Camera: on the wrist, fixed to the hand. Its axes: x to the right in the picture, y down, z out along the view.
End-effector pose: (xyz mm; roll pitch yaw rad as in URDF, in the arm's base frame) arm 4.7 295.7 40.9 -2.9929 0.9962 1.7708
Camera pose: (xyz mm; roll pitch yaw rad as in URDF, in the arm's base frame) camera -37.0 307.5 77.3 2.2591 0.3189 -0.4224
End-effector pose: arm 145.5 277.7 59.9 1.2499 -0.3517 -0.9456
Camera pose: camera 157.1 287.4 5.4 -1.8344 -1.1260 2.7253
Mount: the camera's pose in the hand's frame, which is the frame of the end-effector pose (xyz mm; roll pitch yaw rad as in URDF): -19.8 -43.5 -30.3 0.2080 -0.5396 1.6147
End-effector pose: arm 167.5 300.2 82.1 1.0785 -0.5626 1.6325
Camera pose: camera 160.7 311.1 27.0 -1.4116 -0.9688 -1.4248
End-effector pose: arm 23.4 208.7 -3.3 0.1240 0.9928 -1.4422
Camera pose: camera -20.9 243.8 -6.1 1.3203 -0.3769 -0.4331
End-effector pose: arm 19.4 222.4 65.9 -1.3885 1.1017 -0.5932
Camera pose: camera 18.5 177.6 100.4 1.4821 0.3103 1.7816
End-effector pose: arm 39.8 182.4 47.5 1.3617 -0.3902 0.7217
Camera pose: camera 26.4 198.0 -5.2 -1.9692 -1.0347 -1.7310
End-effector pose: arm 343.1 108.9 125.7 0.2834 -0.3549 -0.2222
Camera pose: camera 331.6 77.4 80.1 -0.2991 -0.7399 1.7521
